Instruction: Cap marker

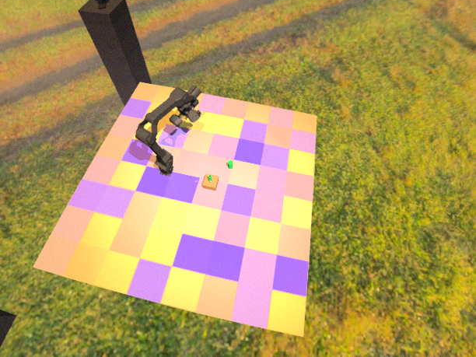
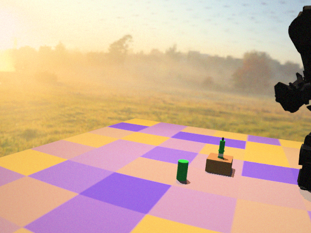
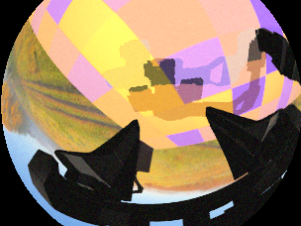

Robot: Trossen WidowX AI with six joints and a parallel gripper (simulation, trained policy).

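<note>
The green cap lies 31 cm ahead of my gripper tip, 17 cm to the right of it and 15 cm below it. Round my gripper tip: white ring 30 cm to the right, 23 cm ahead, 13 cm below; holder block 30 cm to the right, 23 cm ahead, 16 cm below.
</note>
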